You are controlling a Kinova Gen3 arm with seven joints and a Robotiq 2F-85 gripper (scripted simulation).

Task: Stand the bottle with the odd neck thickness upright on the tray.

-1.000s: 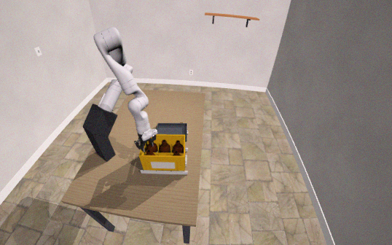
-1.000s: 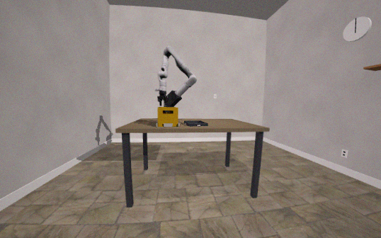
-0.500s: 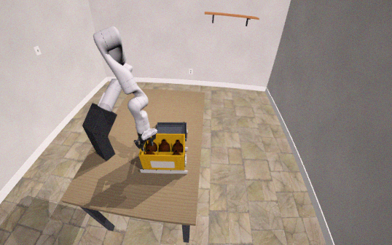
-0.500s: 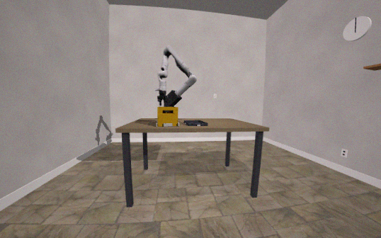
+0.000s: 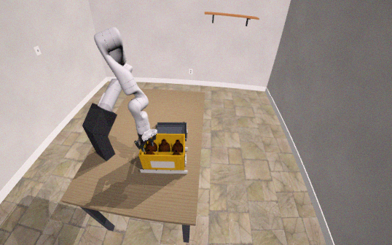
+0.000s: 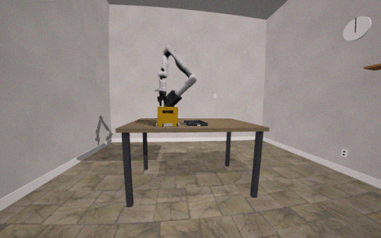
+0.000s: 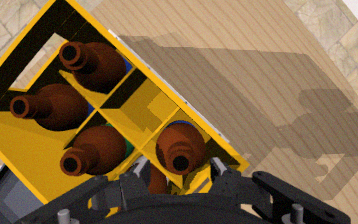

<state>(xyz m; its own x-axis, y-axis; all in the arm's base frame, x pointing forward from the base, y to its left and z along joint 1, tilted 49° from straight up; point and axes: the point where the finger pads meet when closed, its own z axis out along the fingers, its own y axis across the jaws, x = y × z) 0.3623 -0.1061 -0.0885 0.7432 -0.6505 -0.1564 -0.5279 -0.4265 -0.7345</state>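
The yellow crate lies 110 mm below my hand, 80 mm ahead of it and 60 mm to the left of it. Round my hand: dark grey tray (340 mm to the left, 180 mm below, 50 mm ahead).
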